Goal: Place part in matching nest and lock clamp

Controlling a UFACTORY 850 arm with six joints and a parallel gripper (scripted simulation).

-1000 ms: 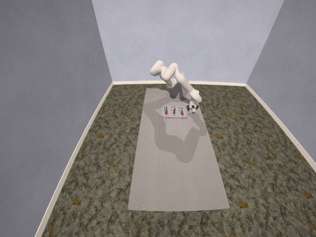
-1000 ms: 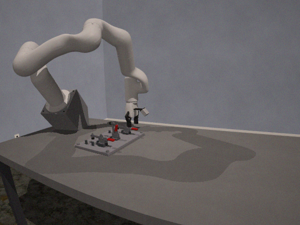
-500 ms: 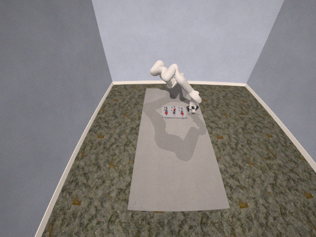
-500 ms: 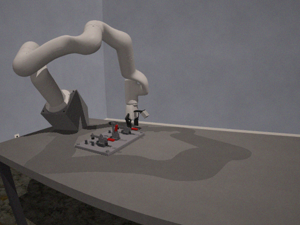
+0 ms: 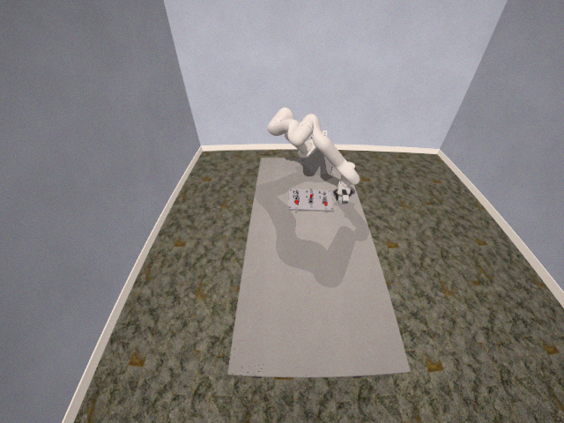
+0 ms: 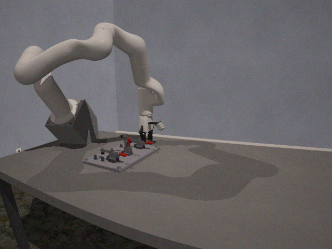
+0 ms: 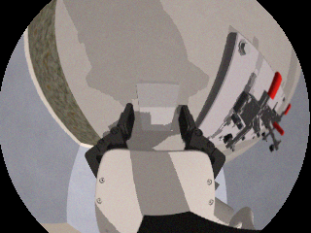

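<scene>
Right now my hand is 2 cm above the part. Also, from my hand: fixture plate 25 cm to the right, 2 cm behind, 1 cm below.
</scene>
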